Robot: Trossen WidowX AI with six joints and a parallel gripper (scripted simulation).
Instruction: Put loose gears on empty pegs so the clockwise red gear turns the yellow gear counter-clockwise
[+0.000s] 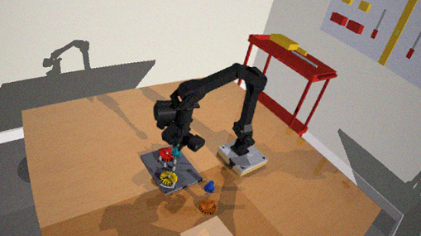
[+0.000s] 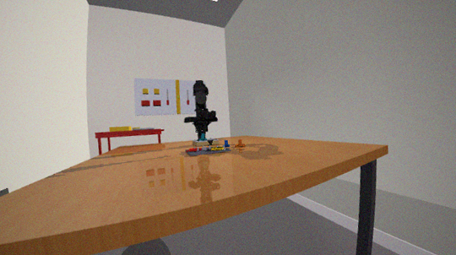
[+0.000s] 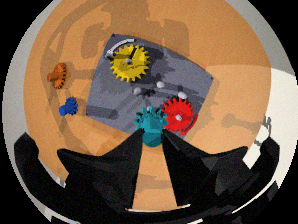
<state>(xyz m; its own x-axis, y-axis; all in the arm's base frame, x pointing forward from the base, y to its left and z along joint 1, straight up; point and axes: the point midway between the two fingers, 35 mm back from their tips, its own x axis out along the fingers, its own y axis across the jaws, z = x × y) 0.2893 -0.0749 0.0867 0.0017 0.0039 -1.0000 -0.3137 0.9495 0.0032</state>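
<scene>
Now: gripper tip 1 cm short of the red gear, 5 cm to the left of it and 7 cm above it. The rest, counted from my gripper tip: orange gear (23 cm to the left, 7 cm below); yellow gear (6 cm ahead, 6 cm to the left, 7 cm below); teal gear (1 cm below).
</scene>
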